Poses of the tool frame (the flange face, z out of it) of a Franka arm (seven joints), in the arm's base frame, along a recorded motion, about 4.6 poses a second.
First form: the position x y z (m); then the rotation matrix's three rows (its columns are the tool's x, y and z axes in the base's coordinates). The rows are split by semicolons.
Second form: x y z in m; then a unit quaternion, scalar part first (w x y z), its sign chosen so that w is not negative. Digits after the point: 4 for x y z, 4 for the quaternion.
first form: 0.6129, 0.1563, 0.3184; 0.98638, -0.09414, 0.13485; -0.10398, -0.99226, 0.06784; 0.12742, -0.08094, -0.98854
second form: 0.6129, 0.1563, 0.3184, 0.0373, -0.9959, 0.0497, -0.0658
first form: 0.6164, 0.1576, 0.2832; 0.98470, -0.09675, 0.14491; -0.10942, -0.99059, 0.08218; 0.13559, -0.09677, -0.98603
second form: 0.6164, 0.1576, 0.2832, 0.0450, -0.9952, 0.0518, -0.0705
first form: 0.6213, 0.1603, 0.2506; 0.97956, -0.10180, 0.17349; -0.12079, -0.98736, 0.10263; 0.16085, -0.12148, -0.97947
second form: 0.6213, 0.1603, 0.2506, 0.0564, -0.9933, 0.0560, -0.0842
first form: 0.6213, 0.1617, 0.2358; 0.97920, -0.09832, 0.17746; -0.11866, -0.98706, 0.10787; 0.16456, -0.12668, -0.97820
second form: 0.6213, 0.1617, 0.2358, 0.0590, -0.9930, 0.0546, -0.0861
